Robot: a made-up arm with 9 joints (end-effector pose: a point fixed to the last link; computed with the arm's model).
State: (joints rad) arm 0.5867 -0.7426 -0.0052 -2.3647 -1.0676 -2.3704 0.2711 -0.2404 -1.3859
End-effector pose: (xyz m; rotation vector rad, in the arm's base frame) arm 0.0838 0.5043 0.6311 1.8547 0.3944 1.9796
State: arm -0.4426 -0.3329 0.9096 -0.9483 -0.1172 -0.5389 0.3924 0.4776 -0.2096
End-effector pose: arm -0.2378 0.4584 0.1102 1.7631 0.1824 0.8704
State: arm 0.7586 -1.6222 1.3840 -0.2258 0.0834 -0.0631 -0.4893 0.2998 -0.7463
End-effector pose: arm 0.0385 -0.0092 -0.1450 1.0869 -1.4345 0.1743
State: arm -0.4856 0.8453 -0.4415 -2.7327 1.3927 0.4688 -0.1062 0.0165 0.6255
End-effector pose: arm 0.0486 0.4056 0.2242 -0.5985 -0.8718 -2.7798
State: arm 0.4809 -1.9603 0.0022 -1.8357 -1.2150 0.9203 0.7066 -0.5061 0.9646
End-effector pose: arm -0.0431 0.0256 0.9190 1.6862 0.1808 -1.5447
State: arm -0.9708 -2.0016 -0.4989 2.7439 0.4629 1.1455 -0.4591 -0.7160 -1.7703
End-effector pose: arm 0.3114 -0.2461 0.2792 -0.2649 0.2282 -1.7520
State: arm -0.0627 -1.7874 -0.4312 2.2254 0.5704 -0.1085 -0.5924 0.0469 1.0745
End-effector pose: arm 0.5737 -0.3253 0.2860 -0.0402 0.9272 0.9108
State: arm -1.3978 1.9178 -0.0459 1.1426 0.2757 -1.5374 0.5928 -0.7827 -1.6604
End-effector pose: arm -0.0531 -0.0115 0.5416 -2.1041 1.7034 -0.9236
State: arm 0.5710 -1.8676 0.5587 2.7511 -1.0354 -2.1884 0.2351 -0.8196 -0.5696
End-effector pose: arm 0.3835 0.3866 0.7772 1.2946 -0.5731 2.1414
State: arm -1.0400 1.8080 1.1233 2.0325 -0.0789 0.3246 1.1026 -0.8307 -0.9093
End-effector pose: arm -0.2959 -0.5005 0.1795 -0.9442 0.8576 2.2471
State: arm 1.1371 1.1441 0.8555 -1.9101 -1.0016 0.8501 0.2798 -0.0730 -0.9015
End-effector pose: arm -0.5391 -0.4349 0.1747 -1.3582 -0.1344 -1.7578
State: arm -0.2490 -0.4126 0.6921 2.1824 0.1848 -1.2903 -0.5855 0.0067 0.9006
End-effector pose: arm -0.2090 0.7263 0.2947 0.3690 1.1284 2.2450
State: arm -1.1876 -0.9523 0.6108 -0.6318 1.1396 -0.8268 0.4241 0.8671 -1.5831
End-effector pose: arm 0.0357 0.3999 1.0683 -1.2371 0.8258 0.1770
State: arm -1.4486 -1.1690 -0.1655 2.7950 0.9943 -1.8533 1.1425 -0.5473 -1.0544
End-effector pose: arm 0.2501 0.2968 0.9101 -1.8334 -0.4469 -1.9633
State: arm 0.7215 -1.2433 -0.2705 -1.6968 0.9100 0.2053 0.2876 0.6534 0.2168
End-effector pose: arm 0.2835 -0.5274 0.2351 -0.3771 0.3116 1.1032
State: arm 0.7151 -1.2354 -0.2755 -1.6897 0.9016 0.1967 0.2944 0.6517 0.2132
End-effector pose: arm 0.2853 -0.5225 0.2364 -0.3794 0.3065 1.1057
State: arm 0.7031 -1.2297 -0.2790 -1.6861 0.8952 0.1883 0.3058 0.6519 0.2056
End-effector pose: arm 0.2857 -0.5160 0.2341 -0.3762 0.3041 1.1093
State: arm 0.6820 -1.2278 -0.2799 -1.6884 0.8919 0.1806 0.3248 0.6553 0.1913
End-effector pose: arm 0.2843 -0.5067 0.2261 -0.3646 0.3061 1.1150
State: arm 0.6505 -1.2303 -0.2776 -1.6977 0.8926 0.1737 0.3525 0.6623 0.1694
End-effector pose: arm 0.2803 -0.4940 0.2115 -0.3427 0.3133 1.1232
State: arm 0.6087 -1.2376 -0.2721 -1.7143 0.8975 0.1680 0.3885 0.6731 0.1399
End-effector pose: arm 0.2740 -0.4775 0.1907 -0.3103 0.3257 1.1340
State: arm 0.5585 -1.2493 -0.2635 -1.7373 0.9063 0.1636 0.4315 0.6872 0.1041
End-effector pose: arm 0.2654 -0.4571 0.1653 -0.2691 0.3421 1.1473
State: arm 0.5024 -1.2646 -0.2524 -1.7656 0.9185 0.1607 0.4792 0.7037 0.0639
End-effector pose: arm 0.2551 -0.4331 0.1370 -0.2209 0.3612 1.1631
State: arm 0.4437 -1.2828 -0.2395 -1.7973 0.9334 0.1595 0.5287 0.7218 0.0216
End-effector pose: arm 0.2436 -0.4063 0.1080 -0.1687 0.3812 1.1806
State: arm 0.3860 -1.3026 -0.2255 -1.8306 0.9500 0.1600 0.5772 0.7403 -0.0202
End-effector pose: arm 0.2316 -0.3782 0.0804 -0.1159 0.4006 1.1992
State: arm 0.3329 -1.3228 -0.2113 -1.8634 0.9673 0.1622 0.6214 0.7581 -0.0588
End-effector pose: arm 0.2200 -0.3507 0.0558 -0.0656 0.4182 1.2175
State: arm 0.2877 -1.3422 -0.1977 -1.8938 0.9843 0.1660 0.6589 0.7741 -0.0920
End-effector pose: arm 0.2094 -0.3260 0.0353 -0.0211 0.4333 1.2344
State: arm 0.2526 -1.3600 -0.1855 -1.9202 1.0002 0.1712 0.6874 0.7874 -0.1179
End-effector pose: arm 0.2002 -0.3060 0.0191 0.0156 0.4453 1.2484
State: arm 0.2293 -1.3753 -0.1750 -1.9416 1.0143 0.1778 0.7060 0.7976 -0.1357
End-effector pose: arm 0.1929 -0.2922 0.0073 0.0429 0.4547 1.2590
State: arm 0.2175 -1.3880 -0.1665 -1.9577 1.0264 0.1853 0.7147 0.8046 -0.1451
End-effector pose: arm 0.1874 -0.2848 -0.0007 0.0608 0.4615 1.2654
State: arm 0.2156 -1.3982 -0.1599 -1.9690 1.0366 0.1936 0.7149 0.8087 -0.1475
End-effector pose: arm 0.1836 -0.2832 -0.0056 0.0705 0.4663 1.2681
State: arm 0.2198 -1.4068 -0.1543 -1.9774 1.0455 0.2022 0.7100 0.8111 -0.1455
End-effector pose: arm 0.1808 -0.2852 -0.0087 0.0753 0.4701 1.2686
